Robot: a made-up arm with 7 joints.
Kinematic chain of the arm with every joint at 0, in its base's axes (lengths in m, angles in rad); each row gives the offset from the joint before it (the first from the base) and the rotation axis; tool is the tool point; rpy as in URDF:
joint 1: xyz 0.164 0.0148 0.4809 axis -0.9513 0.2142 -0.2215
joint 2: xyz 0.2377 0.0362 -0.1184 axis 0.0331 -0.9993 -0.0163
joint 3: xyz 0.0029 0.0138 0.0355 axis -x
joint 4: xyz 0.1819 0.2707 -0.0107 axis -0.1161 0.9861 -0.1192
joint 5: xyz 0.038 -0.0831 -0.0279 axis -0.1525 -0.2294 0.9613
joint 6: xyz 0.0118 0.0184 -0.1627 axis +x
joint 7: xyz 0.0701 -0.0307 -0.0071 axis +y
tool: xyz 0.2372 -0.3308 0.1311 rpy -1.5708 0 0
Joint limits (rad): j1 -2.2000..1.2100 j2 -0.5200..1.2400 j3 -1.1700..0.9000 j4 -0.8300..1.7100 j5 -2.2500..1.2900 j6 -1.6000..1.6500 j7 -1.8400..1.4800
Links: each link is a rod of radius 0.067 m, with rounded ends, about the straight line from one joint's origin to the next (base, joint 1, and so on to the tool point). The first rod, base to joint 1, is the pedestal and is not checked.
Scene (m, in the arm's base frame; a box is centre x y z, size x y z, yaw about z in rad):
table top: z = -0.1
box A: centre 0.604 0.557 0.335 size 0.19 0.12 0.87 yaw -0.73
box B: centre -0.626 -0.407 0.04 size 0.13 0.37 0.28 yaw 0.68
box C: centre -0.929 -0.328 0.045 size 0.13 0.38 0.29 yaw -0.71
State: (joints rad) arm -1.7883 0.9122 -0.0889 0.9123 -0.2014 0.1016 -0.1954
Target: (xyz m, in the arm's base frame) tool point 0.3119 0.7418 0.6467
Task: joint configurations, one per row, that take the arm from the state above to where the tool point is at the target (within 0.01 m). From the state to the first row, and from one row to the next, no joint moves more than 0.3 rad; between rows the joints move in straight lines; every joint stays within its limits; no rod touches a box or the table.
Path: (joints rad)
1: -1.8711 0.7596 0.0520 1.1782 -0.2695 0.2171 0.0776
2: -1.9539 0.6070 0.1929 1.4441 -0.3376 0.3327 0.3505
3: -2.0367 0.4544 0.3339 1.7100 -0.4057 0.4482 0.6235
4: -1.8457 0.2529 0.1525 1.4555 -0.1665 0.6285 0.5792
5: -1.6548 0.0515 -0.0289 1.2010 0.0726 0.8088 0.5349
6: -1.4638 -0.1500 -0.2103 0.9465 0.3118 0.9890 0.4905

